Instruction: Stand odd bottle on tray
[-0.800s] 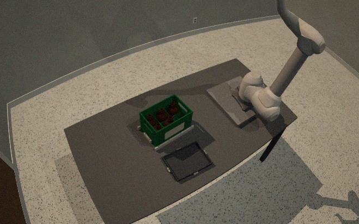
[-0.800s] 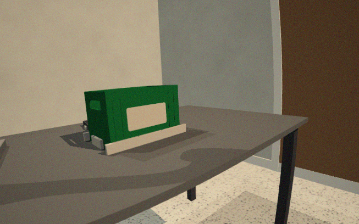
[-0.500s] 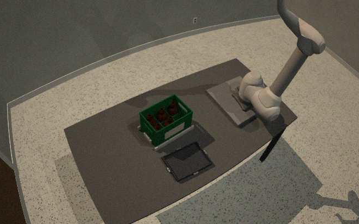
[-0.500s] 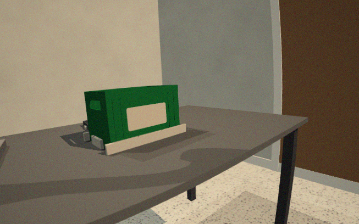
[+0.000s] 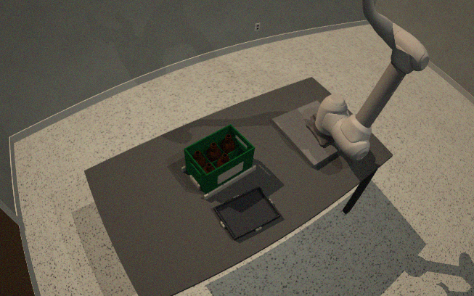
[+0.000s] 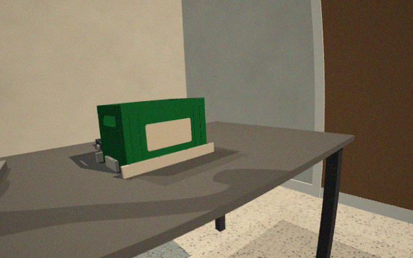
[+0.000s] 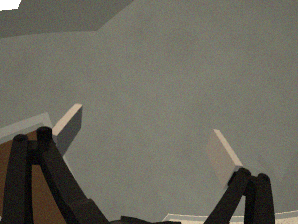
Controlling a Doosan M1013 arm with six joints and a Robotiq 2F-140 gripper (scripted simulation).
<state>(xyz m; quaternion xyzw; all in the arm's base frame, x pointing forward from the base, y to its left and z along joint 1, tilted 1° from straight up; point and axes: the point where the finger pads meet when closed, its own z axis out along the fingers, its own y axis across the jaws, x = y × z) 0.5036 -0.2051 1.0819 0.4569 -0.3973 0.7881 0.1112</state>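
Now: the crate 180 mm ahead of my hand, 200 mm to the left of it and 1030 mm below it. Round my hand: bottle: 250 mm ahead, 260 mm to the left, 1030 mm below; black tray: 150 mm ahead, 480 mm to the left, 1110 mm below.
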